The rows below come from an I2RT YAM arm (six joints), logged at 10 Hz.
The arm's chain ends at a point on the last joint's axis. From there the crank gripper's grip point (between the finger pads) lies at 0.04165 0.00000 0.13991 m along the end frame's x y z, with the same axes.
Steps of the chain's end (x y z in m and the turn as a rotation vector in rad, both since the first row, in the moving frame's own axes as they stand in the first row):
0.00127, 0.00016, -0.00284, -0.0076, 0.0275, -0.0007
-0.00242, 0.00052, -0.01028, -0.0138, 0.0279, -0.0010
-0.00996, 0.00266, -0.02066, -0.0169, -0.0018, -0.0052
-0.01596, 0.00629, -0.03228, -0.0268, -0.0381, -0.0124
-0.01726, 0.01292, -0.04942, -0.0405, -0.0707, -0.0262
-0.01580, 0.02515, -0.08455, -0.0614, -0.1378, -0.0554
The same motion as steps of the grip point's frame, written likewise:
0.00510, 0.00119, -0.00404, -0.0076, 0.0275, -0.0007
0.00147, 0.00240, -0.01151, -0.0138, 0.0279, -0.0010
-0.01021, 0.00481, -0.02060, -0.0169, -0.0018, -0.0052
-0.02130, 0.00958, -0.03084, -0.0268, -0.0381, -0.0124
-0.02718, 0.01768, -0.04692, -0.0405, -0.0707, -0.0262
-0.03522, 0.03211, -0.08035, -0.0614, -0.1378, -0.0554

